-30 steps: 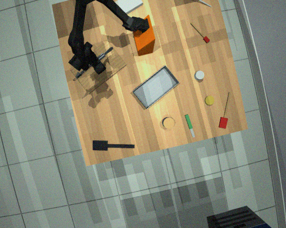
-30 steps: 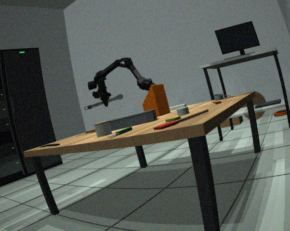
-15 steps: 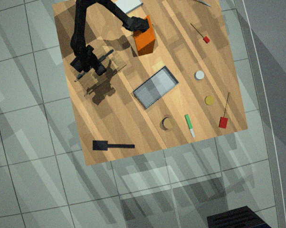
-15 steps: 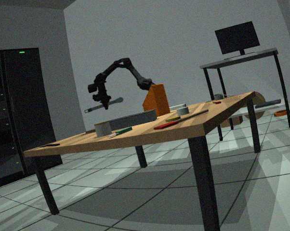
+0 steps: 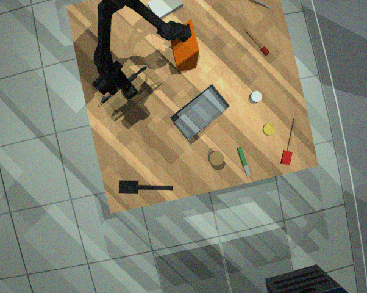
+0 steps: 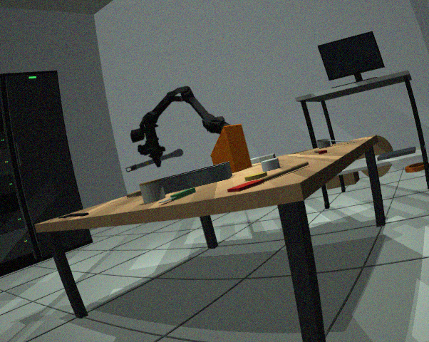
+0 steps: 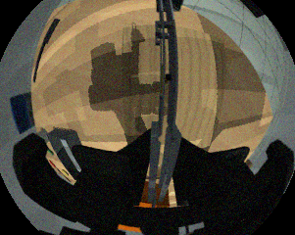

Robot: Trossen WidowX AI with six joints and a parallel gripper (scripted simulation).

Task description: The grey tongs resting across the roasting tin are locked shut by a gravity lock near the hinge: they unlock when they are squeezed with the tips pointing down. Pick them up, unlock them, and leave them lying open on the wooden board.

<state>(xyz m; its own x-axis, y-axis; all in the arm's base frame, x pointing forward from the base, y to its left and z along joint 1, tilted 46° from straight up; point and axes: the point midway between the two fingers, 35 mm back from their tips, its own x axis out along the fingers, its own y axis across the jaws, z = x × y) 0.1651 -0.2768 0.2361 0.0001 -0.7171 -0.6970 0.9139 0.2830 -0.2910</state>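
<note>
The wooden board lies 40 mm behind my gripper tip, 30 mm to the right of it and 100 mm below it. The rest, counted from my gripper tip: black spatula (560 mm ahead, 80 mm to the right, 110 mm below); then grey roasting tin (220 mm ahead, 360 mm to the left, 80 mm below); then white cylinder (200 mm ahead, 700 mm to the left, 90 mm below).
</note>
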